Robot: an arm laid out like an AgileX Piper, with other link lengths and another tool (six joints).
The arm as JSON. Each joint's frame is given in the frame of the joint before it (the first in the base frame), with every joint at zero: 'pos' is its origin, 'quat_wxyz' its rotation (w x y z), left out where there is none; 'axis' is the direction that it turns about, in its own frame. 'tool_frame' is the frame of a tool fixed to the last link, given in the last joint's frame.
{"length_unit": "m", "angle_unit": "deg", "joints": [
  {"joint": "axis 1", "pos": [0.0, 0.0, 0.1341], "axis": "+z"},
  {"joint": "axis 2", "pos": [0.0, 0.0, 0.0], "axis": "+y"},
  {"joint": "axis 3", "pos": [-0.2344, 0.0, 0.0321], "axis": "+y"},
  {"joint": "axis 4", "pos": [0.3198, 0.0, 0.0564], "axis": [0.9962, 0.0, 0.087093]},
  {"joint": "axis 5", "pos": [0.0, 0.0, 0.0], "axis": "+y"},
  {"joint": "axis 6", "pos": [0.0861, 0.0, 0.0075], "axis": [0.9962, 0.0, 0.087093]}
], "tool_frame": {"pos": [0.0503, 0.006, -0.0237], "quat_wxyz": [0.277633, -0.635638, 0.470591, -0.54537]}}
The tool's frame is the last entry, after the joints.
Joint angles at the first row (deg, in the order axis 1, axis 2, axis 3, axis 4, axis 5, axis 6):
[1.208 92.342 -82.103 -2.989 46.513 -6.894]
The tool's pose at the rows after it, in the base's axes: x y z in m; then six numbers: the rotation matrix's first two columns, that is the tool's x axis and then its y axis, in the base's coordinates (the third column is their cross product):
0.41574 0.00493 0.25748 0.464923 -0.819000 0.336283 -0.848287 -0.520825 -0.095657
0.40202 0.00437 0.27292 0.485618 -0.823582 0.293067 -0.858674 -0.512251 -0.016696
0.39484 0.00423 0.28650 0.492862 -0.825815 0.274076 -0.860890 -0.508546 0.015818
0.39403 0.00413 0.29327 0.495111 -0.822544 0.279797 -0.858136 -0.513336 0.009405
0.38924 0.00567 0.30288 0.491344 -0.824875 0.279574 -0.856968 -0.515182 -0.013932
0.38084 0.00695 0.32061 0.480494 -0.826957 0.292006 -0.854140 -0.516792 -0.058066
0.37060 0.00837 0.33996 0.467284 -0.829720 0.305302 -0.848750 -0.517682 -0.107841
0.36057 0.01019 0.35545 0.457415 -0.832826 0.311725 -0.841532 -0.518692 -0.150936
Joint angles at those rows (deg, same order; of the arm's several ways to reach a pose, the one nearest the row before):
[1.208 92.343 -85.616 -2.989 55.014 -6.551]
[1.209 92.342 -89.067 -2.990 63.758 -6.407]
[1.209 92.343 -91.728 -2.932 68.605 -6.407]
[1.208 92.132 -92.651 -2.879 69.234 -6.796]
[1.208 90.696 -92.651 -2.171 69.513 -6.864]
[1.209 88.047 -92.650 -1.546 69.581 -6.917]
[1.208 85.093 -92.651 -0.855 69.621 -6.918]
[1.208 82.453 -92.433 0.000 69.645 -6.918]

